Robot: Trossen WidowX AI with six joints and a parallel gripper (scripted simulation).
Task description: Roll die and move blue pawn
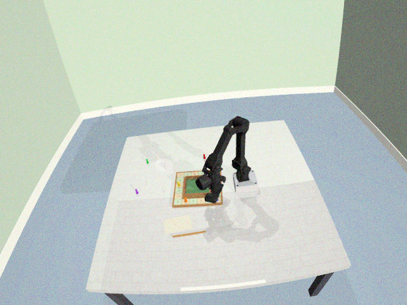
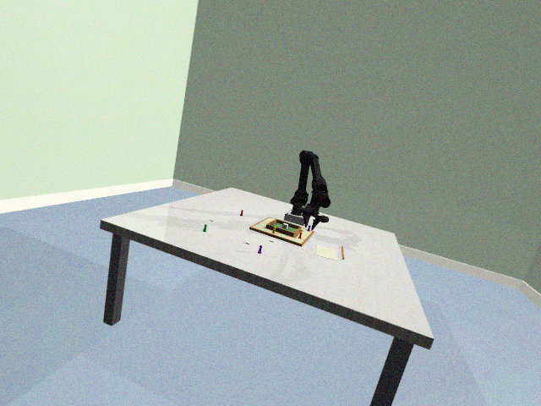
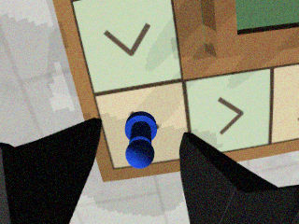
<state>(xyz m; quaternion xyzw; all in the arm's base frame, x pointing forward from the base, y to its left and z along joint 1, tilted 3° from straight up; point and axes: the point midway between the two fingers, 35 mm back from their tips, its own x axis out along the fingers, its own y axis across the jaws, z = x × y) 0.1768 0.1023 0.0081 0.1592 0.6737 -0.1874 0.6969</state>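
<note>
The blue pawn is right at my gripper tip. From my gripper tip the other things lie so: orange pawn (170 mm ahead, 30 mm to the right); then white die (130 mm to the right, 80 mm ahead); then green tray (130 mm to the right, 90 mm ahead, 20 mm below).
</note>
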